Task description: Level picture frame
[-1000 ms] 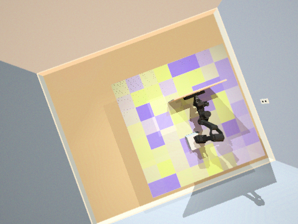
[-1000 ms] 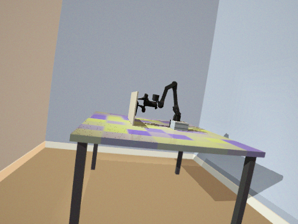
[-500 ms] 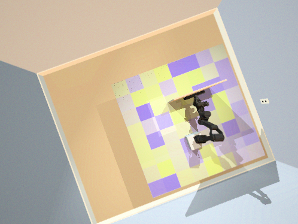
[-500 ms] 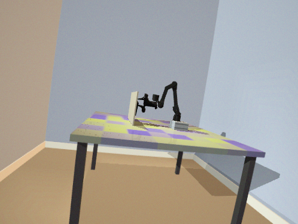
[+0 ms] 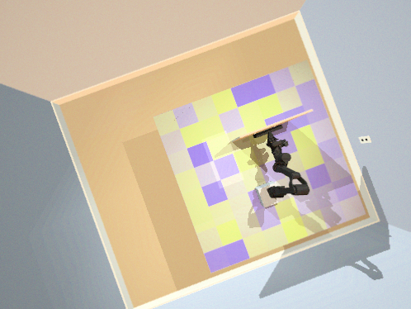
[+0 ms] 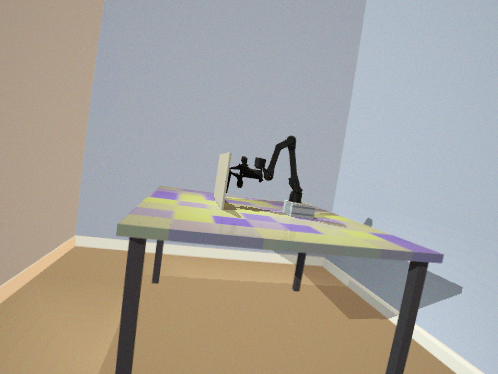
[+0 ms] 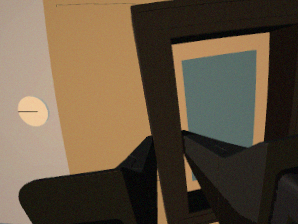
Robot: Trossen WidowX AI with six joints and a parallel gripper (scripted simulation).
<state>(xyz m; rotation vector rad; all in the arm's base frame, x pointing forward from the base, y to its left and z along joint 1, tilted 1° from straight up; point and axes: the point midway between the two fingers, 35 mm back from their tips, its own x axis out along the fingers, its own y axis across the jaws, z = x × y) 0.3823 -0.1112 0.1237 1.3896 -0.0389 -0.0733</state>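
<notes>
My gripper tip is now 50 mm above the picture frame, 10 mm to the left of it and 10 mm short of it. Also, from my gripper tip: wall panel 60 mm below, 20 mm to the right, 20 mm ahead.
</notes>
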